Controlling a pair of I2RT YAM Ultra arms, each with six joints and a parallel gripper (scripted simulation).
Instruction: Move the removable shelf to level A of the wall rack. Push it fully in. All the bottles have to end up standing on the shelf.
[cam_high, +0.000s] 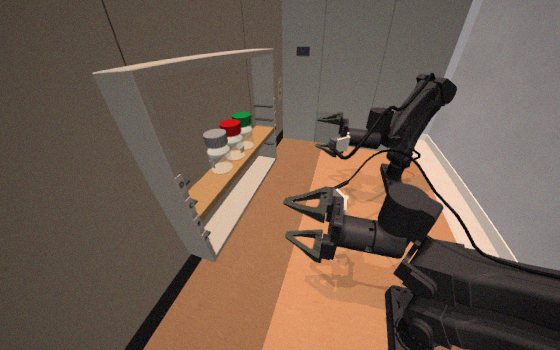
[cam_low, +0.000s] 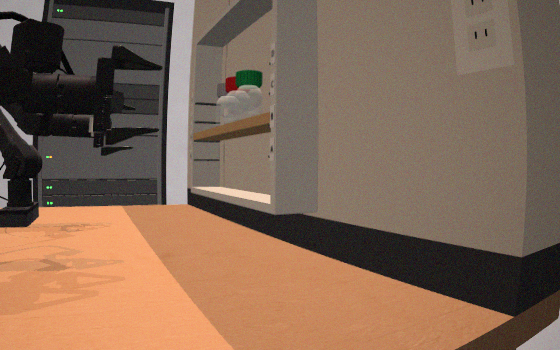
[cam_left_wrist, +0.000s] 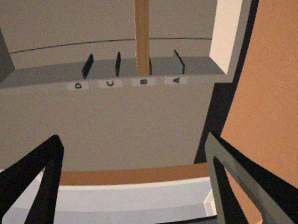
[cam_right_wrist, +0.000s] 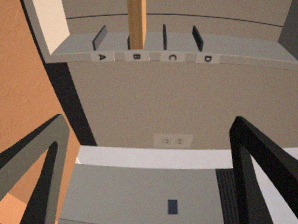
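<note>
My right hand is 200 mm short of the green-capped bottle, 150 mm to the right of it and 30 mm below it. Round my right hand: wall rack 210 mm to the left, 200 mm ahead, 40 mm above; wooden shelf 210 mm to the left, 200 mm ahead, 20 mm below; grey-capped bottle 280 mm to the left, 200 mm ahead, 30 mm above.
The grey-capped bottle lies 22 cm ahead of my left hand, 10 cm to the right of it and 4 cm above it. Round my left hand: green-capped bottle (23 cm to the right, 23 cm ahead, 4 cm above); then wall rack (23 cm ahead, 17 cm to the right, 5 cm above); then wooden shelf (23 cm ahead, 17 cm to the right, 1 cm below).
</note>
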